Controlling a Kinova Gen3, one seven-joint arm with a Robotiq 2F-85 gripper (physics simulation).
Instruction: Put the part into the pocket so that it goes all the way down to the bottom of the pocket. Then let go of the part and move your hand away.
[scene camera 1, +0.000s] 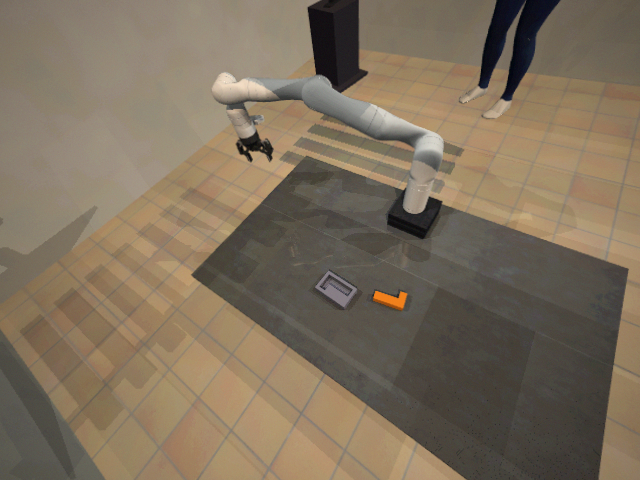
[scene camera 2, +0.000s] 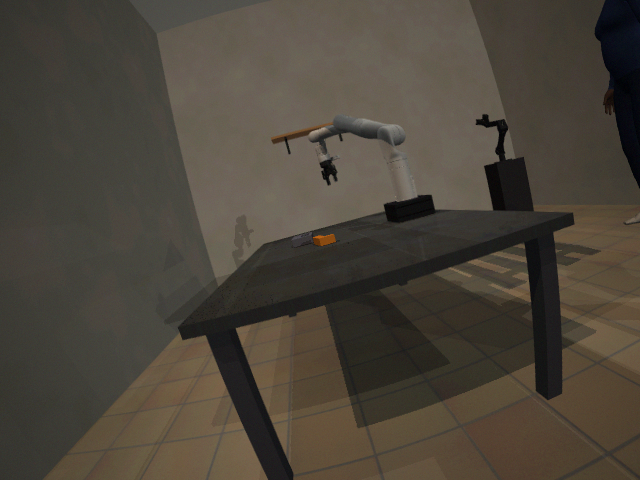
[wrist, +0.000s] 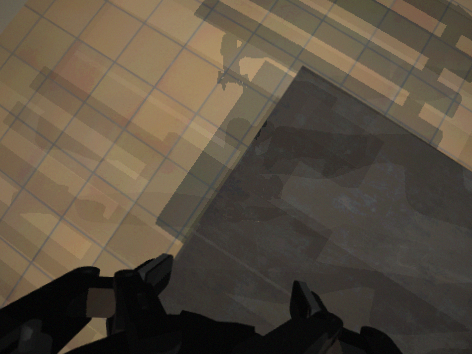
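Seen in the pictures: gripper, fingertip midpoint: (scene camera 1: 261, 160) (scene camera 2: 332, 183) (wrist: 230, 281); arm's base at its link origin: (scene camera 1: 413, 205) (scene camera 2: 406, 199).
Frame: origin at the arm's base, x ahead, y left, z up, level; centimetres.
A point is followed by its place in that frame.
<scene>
The part is an orange L-shaped block (scene camera 1: 389, 299) @(x 38.9, y 17.5, z -4.9 cm) (scene camera 2: 324, 240) @(x 36.6, y 22.4, z -6.2 cm) that lies flat on the dark table (scene camera 1: 465, 330) @(x 29.4, y 42.5, z -7.9 cm) (scene camera 2: 361, 253) @(x 23.3, y 55.1, z -7.9 cm) (wrist: 350, 210) @(x 15.7, y -43.3, z -7.9 cm). The pocket is a recess in a grey-violet block (scene camera 1: 341, 297) @(x 50.4, y 4.1, z -4.3 cm) (scene camera 2: 299, 240) @(x 49.3, y 6.9, z -5.4 cm), which lies beside the part, a short gap to its left in the first scene view. The recess shows no part in it. My gripper (scene camera 1: 259, 159) @(x 33.6, y -57.1, z 17.9 cm) (scene camera 2: 331, 183) @(x 33.6, y -57.1, z 17.9 cm) (wrist: 230, 281) @(x 33.6, y -57.1, z 17.9 cm) is open and empty, high above the table and well away from both things. The part and the pocket do not show in the wrist view.
The arm's black base (scene camera 1: 413, 217) @(x 5.4, y 3.6, z -0.2 cm) (scene camera 2: 409, 208) @(x 1.3, y 9.8, z -3.3 cm) stands at the table's rear edge. A black pedestal (scene camera 1: 336, 43) (scene camera 2: 509, 184) and a person (scene camera 1: 516, 46) (scene camera 2: 622, 87) stand beyond the table. A wooden shelf board (scene camera 2: 297, 133) is on the wall behind the arm.
</scene>
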